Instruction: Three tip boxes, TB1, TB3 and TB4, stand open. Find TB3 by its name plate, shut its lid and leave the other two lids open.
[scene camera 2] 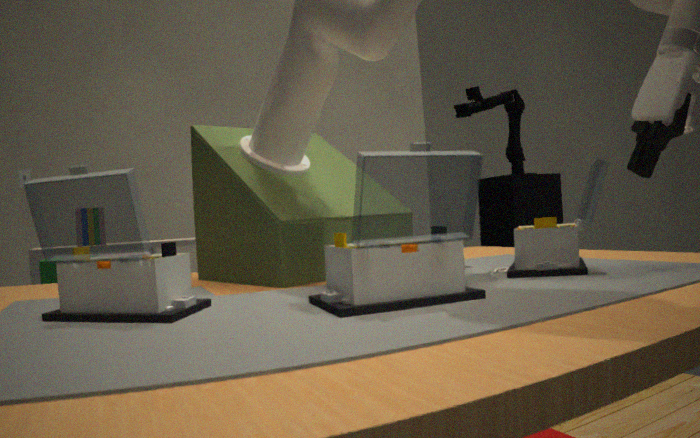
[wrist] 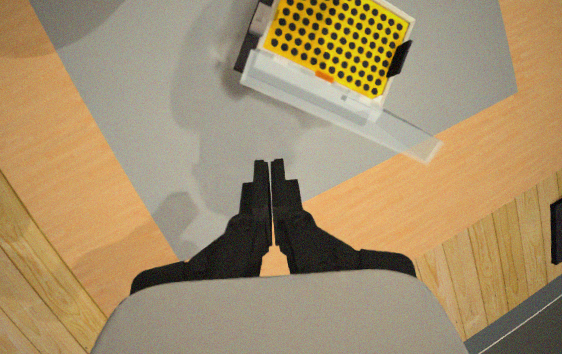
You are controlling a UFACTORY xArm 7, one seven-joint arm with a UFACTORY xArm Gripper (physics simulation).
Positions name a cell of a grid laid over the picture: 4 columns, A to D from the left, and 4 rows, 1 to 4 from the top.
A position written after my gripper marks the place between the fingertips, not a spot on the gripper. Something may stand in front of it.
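Observation:
Gripper, mine (wrist: B3), in sight. Grey mat (scene camera 2: B4) (wrist: B2), in sight too.

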